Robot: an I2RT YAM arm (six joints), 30 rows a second.
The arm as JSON. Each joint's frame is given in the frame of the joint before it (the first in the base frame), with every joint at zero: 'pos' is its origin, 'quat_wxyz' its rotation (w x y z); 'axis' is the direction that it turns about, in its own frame. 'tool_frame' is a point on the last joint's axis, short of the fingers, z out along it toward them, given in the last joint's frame.
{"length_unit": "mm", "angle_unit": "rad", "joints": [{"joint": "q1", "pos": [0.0, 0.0, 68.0], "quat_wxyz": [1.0, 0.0, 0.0, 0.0], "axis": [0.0, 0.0, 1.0]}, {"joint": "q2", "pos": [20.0, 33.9, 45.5], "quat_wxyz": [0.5, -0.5, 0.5, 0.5], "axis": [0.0, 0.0, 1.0]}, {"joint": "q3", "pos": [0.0, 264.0, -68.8], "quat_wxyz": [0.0, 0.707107, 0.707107, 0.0], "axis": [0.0, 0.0, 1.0]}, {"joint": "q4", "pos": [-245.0, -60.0, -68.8], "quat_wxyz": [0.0, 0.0, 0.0, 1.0], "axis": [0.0, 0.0, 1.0]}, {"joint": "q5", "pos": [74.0, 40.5, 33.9], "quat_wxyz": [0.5, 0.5, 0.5, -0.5], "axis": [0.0, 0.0, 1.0]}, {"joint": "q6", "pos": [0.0, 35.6, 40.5], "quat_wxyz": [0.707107, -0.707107, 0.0, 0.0], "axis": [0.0, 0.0, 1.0]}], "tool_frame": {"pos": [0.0, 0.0, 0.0], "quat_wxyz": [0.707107, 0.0, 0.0, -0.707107]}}
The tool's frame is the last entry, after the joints.
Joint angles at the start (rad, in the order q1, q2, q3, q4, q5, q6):
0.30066, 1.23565, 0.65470, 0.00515, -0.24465, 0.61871
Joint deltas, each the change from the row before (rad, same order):
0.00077, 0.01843, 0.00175, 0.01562, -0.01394, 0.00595
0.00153, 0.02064, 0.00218, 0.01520, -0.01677, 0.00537
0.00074, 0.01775, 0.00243, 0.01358, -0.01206, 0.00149
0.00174, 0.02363, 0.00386, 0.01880, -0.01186, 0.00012
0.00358, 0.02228, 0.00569, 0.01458, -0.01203, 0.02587
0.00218, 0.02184, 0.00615, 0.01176, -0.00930, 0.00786
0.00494, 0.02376, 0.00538, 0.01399, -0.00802, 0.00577
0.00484, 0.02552, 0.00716, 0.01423, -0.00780, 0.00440
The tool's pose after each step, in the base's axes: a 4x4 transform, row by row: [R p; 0 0 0 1], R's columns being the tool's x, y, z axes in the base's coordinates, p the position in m. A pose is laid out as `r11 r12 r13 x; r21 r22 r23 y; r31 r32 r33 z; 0 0 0 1`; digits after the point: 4 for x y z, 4 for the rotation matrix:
-0.7100 -0.0943 0.6979 0.2503; 0.3713 0.7919 0.4848 0.0874; -0.5983 0.6033 -0.5273 0.2170; 0 0 0 1
-0.7198 -0.0991 0.6871 0.2530; 0.3690 0.7837 0.4996 0.0892; -0.5880 0.6132 -0.5275 0.2141; 0 0 0 1
-0.7260 -0.1043 0.6797 0.2556; 0.3658 0.7785 0.5101 0.0907; -0.5823 0.6190 -0.5270 0.2117; 0 0 0 1
-0.7319 -0.1114 0.6722 0.2590; 0.3608 0.7735 0.5211 0.0927; -0.5780 0.6240 -0.5259 0.2088; 0 0 0 1
-0.7419 -0.1003 0.6630 0.2622; 0.3739 0.7589 0.5332 0.0951; -0.5566 0.6434 -0.5255 0.2062; 0 0 0 1
-0.7493 -0.0985 0.6548 0.2653; 0.3744 0.7526 0.5417 0.0971; -0.5462 0.6511 -0.5270 0.2036; 0 0 0 1
-0.7572 -0.0992 0.6456 0.2683; 0.3716 0.7474 0.5507 0.0999; -0.5371 0.6569 -0.5291 0.2003; 0 0 0 1
-0.7647 -0.1008 0.6365 0.2718; 0.3678 0.7427 0.5595 0.1027; -0.5292 0.6619 -0.5309 0.1971; 0 0 0 1

